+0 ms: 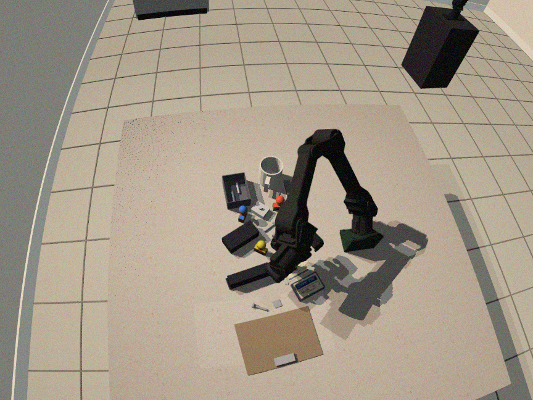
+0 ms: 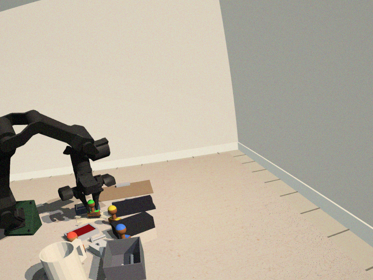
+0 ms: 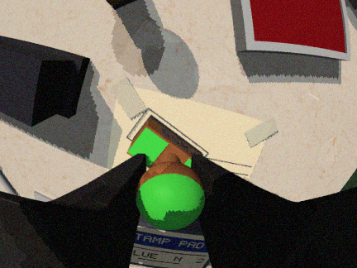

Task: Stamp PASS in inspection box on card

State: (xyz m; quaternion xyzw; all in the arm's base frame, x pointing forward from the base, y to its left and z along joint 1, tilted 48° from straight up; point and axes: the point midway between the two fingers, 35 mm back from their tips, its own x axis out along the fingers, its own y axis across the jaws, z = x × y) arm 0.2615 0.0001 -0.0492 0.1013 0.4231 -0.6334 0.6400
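Now: gripper tip right at the green stamp. Round my gripper tip: cream card 30 mm below, 10 mm behind; then yellow stamp 80 mm to the right, 70 mm ahead; then blue-labelled tin 80 mm to the left, 30 mm behind, 10 mm below.
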